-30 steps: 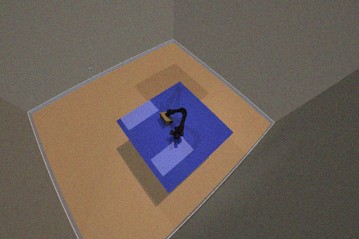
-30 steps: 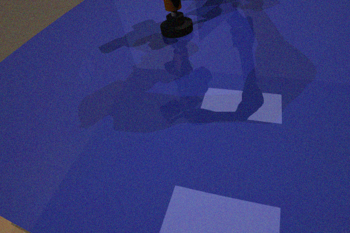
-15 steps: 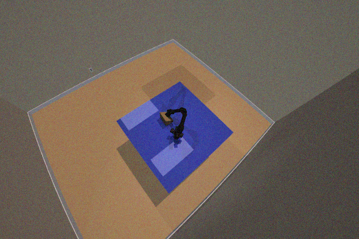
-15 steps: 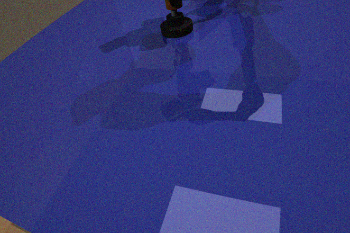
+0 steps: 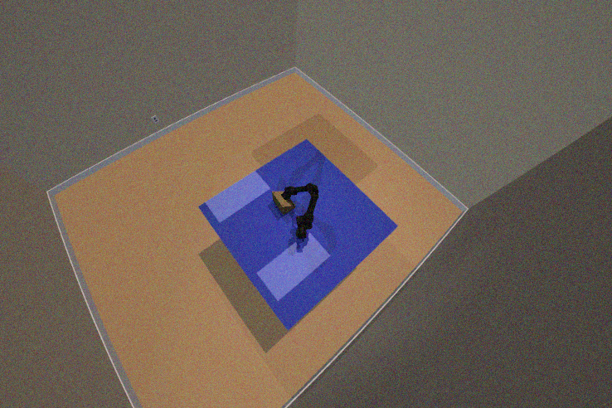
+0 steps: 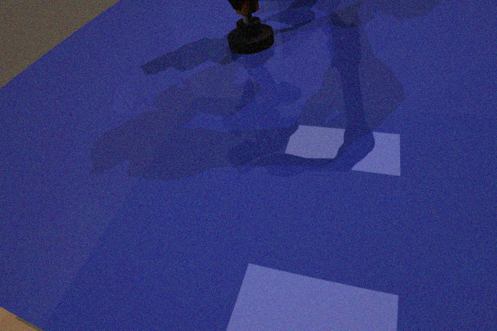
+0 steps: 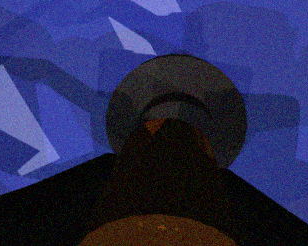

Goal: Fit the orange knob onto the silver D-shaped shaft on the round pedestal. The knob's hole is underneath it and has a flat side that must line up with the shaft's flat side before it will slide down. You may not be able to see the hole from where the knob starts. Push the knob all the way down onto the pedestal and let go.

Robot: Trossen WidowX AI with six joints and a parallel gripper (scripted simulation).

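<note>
Now: gripper tip 3 cm below the orange knob. Round my gripper tip: round pedestal 4 cm below.
</note>
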